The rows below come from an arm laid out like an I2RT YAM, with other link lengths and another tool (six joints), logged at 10 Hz.
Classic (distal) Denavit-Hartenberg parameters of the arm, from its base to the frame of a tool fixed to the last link. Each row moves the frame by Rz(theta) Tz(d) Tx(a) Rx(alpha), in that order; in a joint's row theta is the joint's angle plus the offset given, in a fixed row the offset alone. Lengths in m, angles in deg.
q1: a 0.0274  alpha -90  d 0.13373  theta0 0
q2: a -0.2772  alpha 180  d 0  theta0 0
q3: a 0.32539  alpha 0  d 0  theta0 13.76
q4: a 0.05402  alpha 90  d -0.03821  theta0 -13.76
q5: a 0  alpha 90  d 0.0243  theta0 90
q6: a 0.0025  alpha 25.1  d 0.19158  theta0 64
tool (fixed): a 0  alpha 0  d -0.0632  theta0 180
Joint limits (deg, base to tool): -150..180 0..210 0..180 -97..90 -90..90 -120..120
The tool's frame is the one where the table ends.
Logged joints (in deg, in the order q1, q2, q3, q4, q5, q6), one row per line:
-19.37, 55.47, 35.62, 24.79, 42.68, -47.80
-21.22, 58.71, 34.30, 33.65, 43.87, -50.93
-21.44, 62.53, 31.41, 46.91, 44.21, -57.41
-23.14, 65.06, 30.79, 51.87, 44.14, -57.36
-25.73, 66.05, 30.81, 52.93, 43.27, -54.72
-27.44, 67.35, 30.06, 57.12, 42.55, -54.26
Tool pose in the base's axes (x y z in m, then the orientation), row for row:
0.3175, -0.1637, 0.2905, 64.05, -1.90, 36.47
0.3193, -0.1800, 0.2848, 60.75, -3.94, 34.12
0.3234, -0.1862, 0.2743, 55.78, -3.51, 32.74
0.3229, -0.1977, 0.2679, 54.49, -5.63, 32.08
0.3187, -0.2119, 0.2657, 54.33, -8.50, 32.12
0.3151, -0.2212, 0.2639, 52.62, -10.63, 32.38
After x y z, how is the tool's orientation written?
As a rotation vector, in degrees.
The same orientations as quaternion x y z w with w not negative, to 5 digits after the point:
0.52117, -0.01546, 0.29675, 0.80005
0.49798, -0.03230, 0.27969, 0.82022
0.46126, -0.02903, 0.27074, 0.84445
0.45156, -0.04666, 0.26585, 0.85043
0.45009, -0.07042, 0.26609, 0.84950
0.43663, -0.08821, 0.26868, 0.85404

